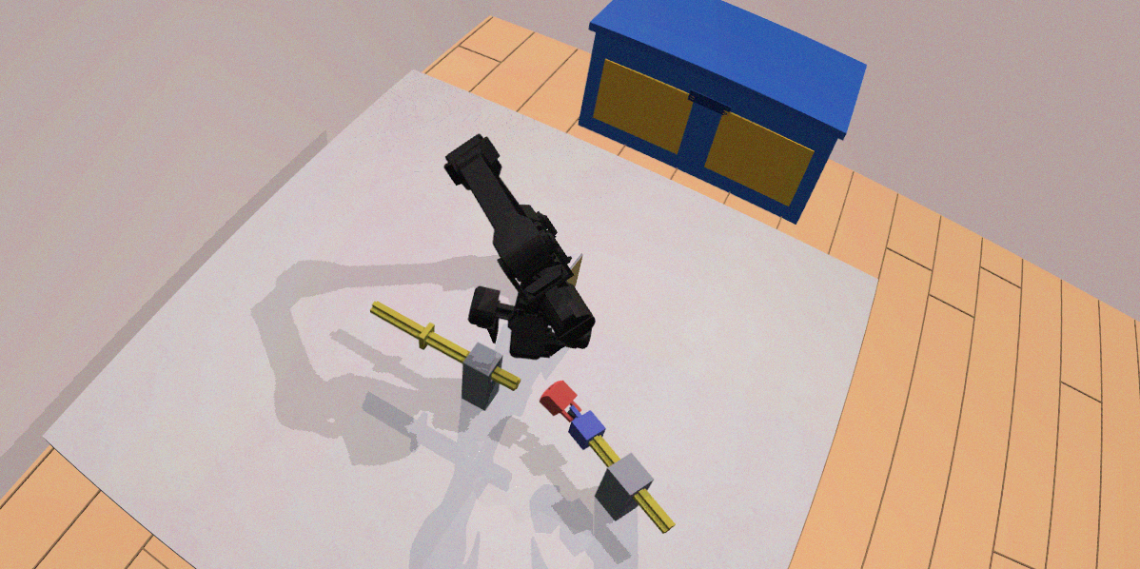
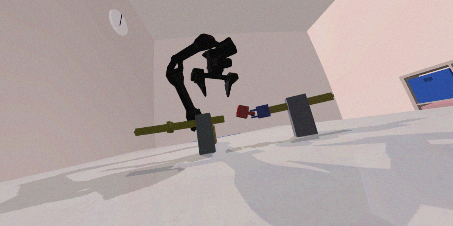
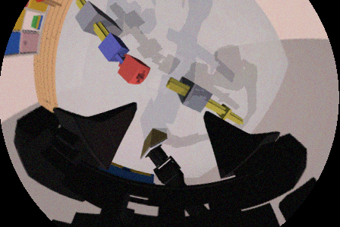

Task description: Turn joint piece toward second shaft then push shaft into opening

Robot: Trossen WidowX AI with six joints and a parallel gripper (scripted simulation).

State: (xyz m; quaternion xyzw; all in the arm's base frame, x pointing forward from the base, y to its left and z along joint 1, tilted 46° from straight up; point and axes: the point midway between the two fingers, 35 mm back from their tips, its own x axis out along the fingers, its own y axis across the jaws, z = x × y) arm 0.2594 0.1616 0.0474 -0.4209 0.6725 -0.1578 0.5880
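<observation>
My gripper tip is now 1 cm short of the red joint piece, 9 cm to the right of it and 8 cm above it.
</observation>
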